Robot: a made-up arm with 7 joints.
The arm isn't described. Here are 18 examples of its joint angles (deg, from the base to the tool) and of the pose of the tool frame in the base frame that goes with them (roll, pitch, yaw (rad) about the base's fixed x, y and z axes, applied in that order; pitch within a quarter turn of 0, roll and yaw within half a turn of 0; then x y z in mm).
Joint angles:
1: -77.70 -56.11 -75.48 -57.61 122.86 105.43 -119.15
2: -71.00 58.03 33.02 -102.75 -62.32 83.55 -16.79
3: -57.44 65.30 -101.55 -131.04 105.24 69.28 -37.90
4: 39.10 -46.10 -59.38 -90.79 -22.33 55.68 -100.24
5: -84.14 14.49 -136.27 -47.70 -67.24 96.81 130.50
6: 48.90 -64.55 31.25 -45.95 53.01 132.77 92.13
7: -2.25 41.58 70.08 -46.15 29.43 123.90 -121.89
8: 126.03 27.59 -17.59 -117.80 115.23 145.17 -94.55
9: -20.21 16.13 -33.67 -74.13 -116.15 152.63 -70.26
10: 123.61 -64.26 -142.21 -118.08 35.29 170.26 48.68
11: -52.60 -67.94 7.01 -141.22 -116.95 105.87 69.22
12: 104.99 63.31 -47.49 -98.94 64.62 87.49 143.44
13: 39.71 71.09 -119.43 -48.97 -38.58 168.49 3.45
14: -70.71 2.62 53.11 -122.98 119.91 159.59 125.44
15: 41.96 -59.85 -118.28 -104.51 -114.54 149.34 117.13
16: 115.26 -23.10 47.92 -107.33 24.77 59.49 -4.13
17: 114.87 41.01 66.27 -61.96 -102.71 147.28 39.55
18: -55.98 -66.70 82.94 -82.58 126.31 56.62 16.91
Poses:
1: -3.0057 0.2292 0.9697 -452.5 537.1 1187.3
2: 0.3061 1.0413 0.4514 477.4 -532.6 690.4
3: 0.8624 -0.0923 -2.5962 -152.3 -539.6 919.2
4: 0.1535 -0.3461 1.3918 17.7 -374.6 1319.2
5: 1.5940 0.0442 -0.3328 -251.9 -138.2 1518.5
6: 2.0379 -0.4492 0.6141 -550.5 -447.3 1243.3
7: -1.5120 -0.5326 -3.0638 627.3 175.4 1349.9
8: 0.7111 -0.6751 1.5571 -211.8 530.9 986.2
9: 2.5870 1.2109 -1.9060 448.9 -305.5 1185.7
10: 0.0040 0.6870 -2.0958 479.8 -416.1 698.3
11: -2.8699 -0.9121 0.5316 -39.3 189.6 1085.5
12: -0.5547 -0.5712 -1.8740 48.2 746.5 718.4
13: -2.3813 0.4118 0.7489 738.1 342.9 954.3
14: -1.1748 0.2131 1.6998 298.4 -208.0 1161.7
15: 0.5819 -0.5286 -2.3833 -150.0 -552.3 881.7
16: 0.2034 0.5369 2.9634 -390.6 -128.7 1276.1
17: -1.2999 -1.1040 -2.5178 -570.9 313.0 1216.8
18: 0.9774 0.3943 0.9958 -9.0 721.7 1011.0
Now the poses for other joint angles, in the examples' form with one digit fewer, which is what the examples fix.
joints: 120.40 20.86 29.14 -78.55 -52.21 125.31 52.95
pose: -0.206 -0.818 2.052 -540 310 1268
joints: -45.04 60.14 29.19 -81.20 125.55 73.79 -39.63
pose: 2.632 0.190 -0.646 716 -455 723
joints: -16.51 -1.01 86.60 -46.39 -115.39 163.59 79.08
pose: -2.836 -0.658 -2.772 8 268 1454
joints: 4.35 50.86 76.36 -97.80 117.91 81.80 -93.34
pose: 3.021 -0.186 0.023 533 459 986
